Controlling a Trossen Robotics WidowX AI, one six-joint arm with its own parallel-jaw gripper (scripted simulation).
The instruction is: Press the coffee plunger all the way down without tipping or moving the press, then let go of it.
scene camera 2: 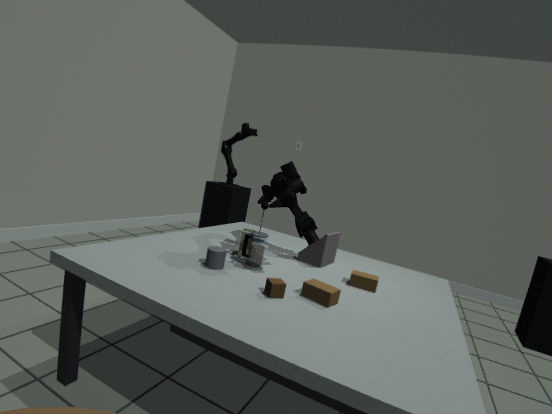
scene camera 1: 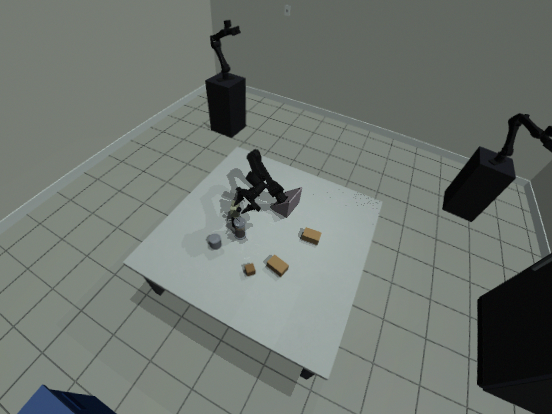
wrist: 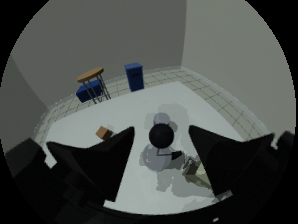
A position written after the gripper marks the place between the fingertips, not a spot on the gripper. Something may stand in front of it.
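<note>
Scene camera 2: gripper [scene camera 2: 263,204] open, holding nothing; coffee press [scene camera 2: 257,243]. Wrist view: gripper [wrist: 162,129], coffee press [wrist: 157,156].
</note>
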